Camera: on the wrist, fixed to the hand. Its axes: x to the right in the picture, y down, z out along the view.
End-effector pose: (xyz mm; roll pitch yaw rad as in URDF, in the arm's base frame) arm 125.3 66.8 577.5 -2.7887 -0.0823 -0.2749
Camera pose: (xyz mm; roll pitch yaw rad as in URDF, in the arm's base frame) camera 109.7 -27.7 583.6 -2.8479 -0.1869 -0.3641
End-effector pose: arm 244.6 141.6 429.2 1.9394 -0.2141 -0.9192
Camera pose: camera 241.9 151.3 524.6 1.8405 -0.3022 -0.8107
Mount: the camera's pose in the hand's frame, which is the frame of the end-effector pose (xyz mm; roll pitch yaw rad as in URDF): 11.1 87.5 -37.8 -0.0682 0.1289 0.0463
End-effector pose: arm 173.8 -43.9 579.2 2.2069 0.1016 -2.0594
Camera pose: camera 145.1 -51.8 670.4 2.1391 -0.0122 -1.9832
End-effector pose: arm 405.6 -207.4 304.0 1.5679 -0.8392 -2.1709
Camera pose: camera 469.5 -181.3 370.6 1.3437 -0.8750 -1.9688
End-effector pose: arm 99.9 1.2 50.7 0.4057 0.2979 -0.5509
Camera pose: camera 158.8 76.9 47.3 0.3689 0.3967 -0.4500
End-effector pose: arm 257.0 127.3 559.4 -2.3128 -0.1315 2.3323
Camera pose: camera 308.8 199.0 522.2 -2.3638 -0.1835 2.2040
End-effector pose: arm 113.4 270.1 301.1 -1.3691 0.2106 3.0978
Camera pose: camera 122.9 289.2 207.5 -1.4699 0.2799 2.9760
